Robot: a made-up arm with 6 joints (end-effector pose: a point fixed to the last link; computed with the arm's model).
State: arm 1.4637 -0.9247 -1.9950 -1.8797 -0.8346 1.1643
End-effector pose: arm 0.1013 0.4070 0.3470 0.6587 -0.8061 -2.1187
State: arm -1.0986 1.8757 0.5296 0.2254 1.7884 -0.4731
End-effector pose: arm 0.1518 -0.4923 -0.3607 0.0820 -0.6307 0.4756
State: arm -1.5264 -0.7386 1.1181 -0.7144 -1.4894 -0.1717
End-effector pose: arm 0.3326 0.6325 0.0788 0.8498 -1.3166 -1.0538
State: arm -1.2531 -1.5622 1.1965 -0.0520 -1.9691 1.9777
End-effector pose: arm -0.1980 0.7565 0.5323 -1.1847 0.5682 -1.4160
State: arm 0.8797 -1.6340 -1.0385 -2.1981 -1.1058 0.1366
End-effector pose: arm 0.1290 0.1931 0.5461 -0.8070 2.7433 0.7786
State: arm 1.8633 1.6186 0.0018 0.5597 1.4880 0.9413
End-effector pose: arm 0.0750 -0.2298 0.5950 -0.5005 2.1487 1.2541
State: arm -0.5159 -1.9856 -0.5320 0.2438 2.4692 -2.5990
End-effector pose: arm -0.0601 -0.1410 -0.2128 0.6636 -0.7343 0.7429
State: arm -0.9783 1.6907 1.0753 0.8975 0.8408 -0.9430
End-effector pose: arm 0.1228 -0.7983 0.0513 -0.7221 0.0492 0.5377
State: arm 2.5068 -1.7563 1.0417 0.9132 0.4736 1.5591
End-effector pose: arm 0.1900 0.5208 0.3201 -0.7874 1.4133 -0.3749
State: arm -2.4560 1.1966 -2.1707 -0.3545 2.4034 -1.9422
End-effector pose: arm -0.1942 0.2785 0.6661 -0.8317 0.9388 -0.7741
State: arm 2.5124 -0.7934 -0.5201 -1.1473 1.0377 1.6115
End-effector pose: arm 0.3676 0.3191 0.1253 0.7533 -2.5891 0.1004
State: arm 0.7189 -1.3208 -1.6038 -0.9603 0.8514 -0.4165
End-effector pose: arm -0.0203 0.2332 0.8017 1.0005 2.1355 -1.2704
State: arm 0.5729 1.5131 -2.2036 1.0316 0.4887 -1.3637
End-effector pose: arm -0.0343 0.8846 -0.0165 0.6892 0.5894 -2.4480
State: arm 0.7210 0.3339 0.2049 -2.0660 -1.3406 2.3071
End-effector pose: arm -0.1073 0.1274 -0.5105 1.1558 -1.8930 -0.4927
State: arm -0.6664 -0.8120 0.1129 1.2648 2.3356 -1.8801
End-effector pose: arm -0.2849 -0.1176 -0.0730 -1.2194 -1.9323 -0.3365
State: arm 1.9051 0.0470 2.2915 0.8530 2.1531 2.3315
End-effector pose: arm -0.2618 -0.1421 0.1269 -0.3073 -0.4525 0.8490
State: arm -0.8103 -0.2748 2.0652 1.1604 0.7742 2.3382
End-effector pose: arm 0.4899 0.2109 -0.2137 1.1839 1.7542 1.7235
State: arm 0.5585 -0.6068 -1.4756 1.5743 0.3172 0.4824
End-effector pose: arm -0.3076 -0.0752 0.2724 1.9423 0.9052 1.2571
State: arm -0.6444 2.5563 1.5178 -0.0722 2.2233 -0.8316
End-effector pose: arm -0.1415 -0.5926 0.1430 0.2367 0.8113 0.6347
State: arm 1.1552 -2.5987 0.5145 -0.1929 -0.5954 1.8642
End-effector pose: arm 0.3867 -0.1987 0.6359 0.0874 1.6782 -0.2443
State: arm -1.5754 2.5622 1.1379 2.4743 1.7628 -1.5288
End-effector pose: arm -0.3072 0.2991 -0.0817 0.6113 -0.1658 -1.8669
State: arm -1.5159 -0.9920 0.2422 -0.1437 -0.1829 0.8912
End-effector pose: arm 0.0082 0.4763 -0.2396 0.1615 -1.5055 -0.2735
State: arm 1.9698 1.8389 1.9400 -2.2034 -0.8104 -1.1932
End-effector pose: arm -0.6465 0.1061 -0.1756 0.6262 0.4682 -0.5293
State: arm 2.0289 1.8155 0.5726 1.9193 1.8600 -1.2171
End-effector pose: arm 0.4445 -0.0789 0.4732 0.9685 -2.2737 1.0498
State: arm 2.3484 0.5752 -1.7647 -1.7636 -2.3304 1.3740
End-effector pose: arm 0.0272 0.3501 0.6864 -0.9735 1.0410 -0.4533
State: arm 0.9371 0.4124 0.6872 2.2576 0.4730 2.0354
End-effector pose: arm -0.1767 -0.1521 0.2925 -0.4457 -1.4694 2.1813
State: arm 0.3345 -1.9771 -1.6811 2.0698 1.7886 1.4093
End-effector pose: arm -0.2333 0.2099 0.1473 -1.6559 0.5498 -1.4218
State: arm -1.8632 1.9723 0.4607 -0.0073 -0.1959 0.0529
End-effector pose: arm 0.0194 -0.5004 -0.0924 -1.9025 -1.2675 -1.7300
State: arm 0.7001 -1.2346 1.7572 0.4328 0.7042 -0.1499
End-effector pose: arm 0.3561 0.6299 -0.1739 0.9516 -1.2553 -0.3656
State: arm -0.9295 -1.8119 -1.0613 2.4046 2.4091 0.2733
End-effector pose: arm 0.0826 0.2074 -0.2069 0.6522 -1.3572 -1.8798
